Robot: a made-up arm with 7 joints.
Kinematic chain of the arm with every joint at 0, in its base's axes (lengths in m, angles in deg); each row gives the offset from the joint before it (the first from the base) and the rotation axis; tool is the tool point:
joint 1: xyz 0 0.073 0 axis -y
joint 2: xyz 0 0.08 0 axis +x
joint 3: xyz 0 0 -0.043 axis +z
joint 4: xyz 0 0 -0.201 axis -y
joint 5: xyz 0 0 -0.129 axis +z
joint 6: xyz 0 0 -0.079 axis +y
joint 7: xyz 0 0 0 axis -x
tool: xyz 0 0 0
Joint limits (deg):
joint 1: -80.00..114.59
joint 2: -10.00..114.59
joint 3: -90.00..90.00
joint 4: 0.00..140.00
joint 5: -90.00..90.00
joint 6: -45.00..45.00
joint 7: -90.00..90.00
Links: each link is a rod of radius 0.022 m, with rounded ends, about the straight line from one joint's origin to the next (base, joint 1, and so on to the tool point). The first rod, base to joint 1, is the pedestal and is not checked.
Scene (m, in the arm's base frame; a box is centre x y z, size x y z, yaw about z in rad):
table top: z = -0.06
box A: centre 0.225 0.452 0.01 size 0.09 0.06 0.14 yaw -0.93
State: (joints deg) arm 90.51 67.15 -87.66 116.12 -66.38 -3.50 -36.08
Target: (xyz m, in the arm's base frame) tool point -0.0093 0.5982 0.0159
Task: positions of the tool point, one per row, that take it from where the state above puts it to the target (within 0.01 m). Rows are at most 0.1 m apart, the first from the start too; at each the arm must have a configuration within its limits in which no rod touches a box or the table.
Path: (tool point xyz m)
1: 0.2472 0.2721 0.0704
2: 0.2331 0.3334 0.1294
3: 0.1914 0.3987 0.1730
4: 0.1315 0.4617 0.1906
5: 0.0669 0.5167 0.1782
6: 0.0801 0.5539 0.1180
7: 0.0528 0.5833 0.0567
8: -0.0093 0.5982 0.0159

